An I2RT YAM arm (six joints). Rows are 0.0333 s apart.
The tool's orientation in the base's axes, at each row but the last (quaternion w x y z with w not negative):
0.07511, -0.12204, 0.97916, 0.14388
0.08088, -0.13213, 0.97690, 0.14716
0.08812, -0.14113, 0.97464, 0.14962
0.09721, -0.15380, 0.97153, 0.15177
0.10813, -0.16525, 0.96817, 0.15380
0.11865, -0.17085, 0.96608, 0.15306
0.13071, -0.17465, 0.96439, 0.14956
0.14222, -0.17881, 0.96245, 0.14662
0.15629, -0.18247, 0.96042, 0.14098
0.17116, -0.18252, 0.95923, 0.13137
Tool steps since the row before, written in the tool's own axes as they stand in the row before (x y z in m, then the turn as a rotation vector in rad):
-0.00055, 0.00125, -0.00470, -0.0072, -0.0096, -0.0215
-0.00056, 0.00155, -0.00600, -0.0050, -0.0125, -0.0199
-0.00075, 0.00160, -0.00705, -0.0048, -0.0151, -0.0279
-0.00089, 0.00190, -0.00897, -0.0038, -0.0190, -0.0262
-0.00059, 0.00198, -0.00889, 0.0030, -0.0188, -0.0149
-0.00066, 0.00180, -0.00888, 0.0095, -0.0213, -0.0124
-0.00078, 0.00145, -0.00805, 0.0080, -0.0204, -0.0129
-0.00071, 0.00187, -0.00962, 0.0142, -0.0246, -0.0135
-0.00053, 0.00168, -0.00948, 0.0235, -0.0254, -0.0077
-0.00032, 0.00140, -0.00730, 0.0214, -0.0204, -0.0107
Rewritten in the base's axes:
-0.00032, -0.00013, 0.00488, 0.0070, -0.0138, 0.0192
-0.00062, -0.00029, 0.00618, 0.0059, -0.0165, 0.0164
-0.00069, -0.00058, 0.00721, 0.0055, -0.0215, 0.0232
-0.00107, -0.00095, 0.00910, 0.0061, -0.0247, 0.0204
-0.00156, -0.00102, 0.00893, 0.0015, -0.0227, 0.0081
-0.00163, -0.00118, 0.00886, -0.0031, -0.0260, 0.0034
-0.00145, -0.00116, 0.00800, -0.0021, -0.0249, 0.0045
-0.00221, -0.00132, 0.00948, -0.0062, -0.0308, 0.0020
-0.00255, -0.00144, 0.00919, -0.0127, -0.0324, -0.0067
-0.00232, -0.00094, 0.00701, -0.0137, -0.0282, -0.0022

